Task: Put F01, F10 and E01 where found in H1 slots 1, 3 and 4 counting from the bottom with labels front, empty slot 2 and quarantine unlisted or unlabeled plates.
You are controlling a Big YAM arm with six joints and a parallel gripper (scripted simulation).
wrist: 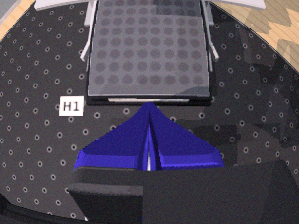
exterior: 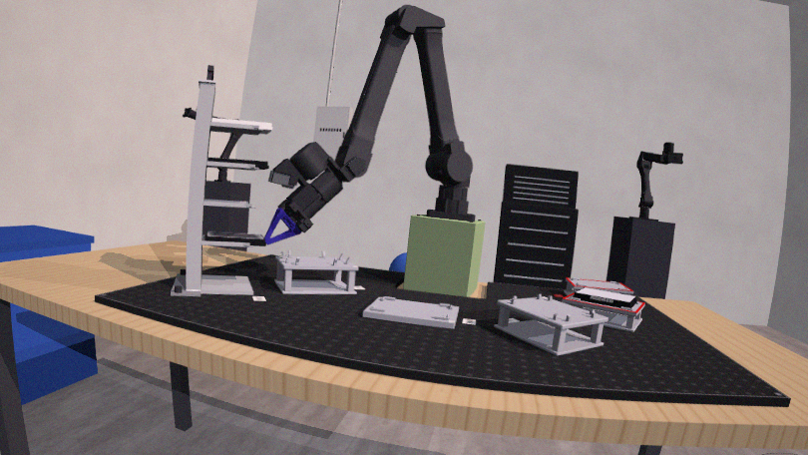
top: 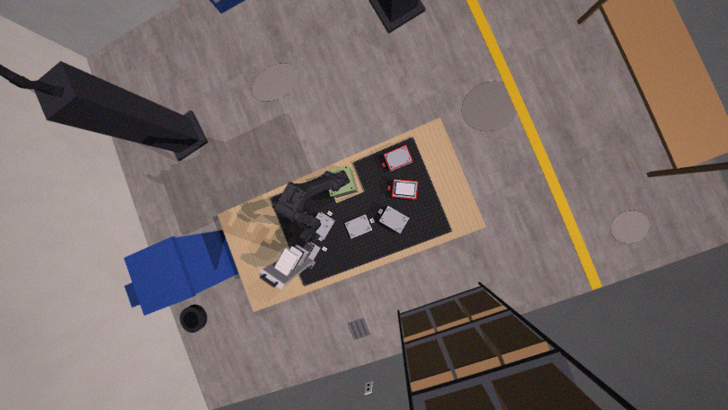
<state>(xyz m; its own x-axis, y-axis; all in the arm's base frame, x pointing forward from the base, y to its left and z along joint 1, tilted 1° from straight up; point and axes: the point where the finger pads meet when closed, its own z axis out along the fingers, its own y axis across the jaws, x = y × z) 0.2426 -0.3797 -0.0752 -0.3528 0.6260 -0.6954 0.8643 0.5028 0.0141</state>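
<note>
The regrip nest RG lies 50 mm behind my hand, 90 mm to the left of it and 50 mm below it. Round my hand: hotel base: 50 mm ahead, 90 mm to the right, 100 mm below; then H1 tag: 100 mm ahead, 30 mm to the left, 100 mm below; then plate hotel H1: 80 mm ahead, 140 mm to the right, 100 mm above.
</note>
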